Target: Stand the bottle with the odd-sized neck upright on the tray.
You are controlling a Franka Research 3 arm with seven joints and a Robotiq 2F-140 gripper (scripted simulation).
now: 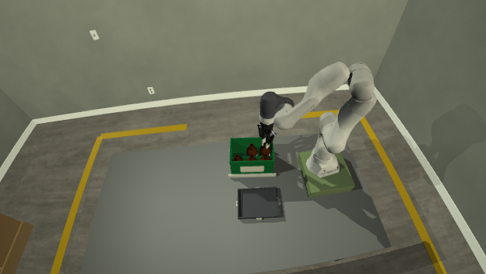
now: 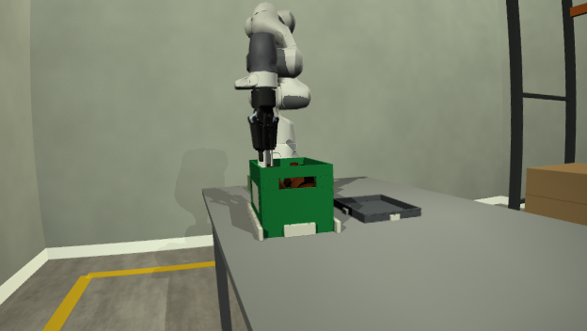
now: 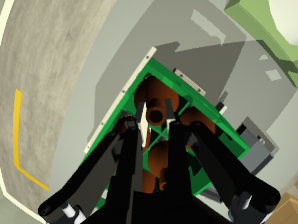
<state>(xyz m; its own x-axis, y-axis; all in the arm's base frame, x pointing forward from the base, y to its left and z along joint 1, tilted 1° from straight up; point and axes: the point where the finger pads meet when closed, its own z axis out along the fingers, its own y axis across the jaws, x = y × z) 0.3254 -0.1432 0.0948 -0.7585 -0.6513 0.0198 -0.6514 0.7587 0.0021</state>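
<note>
My gripper is now 9 cm short of the green crate, 9 cm above it and 4 cm to the right of it. Also, from my hand: dark grey tray (33 cm to the left, 16 cm below, 8 cm ahead).
</note>
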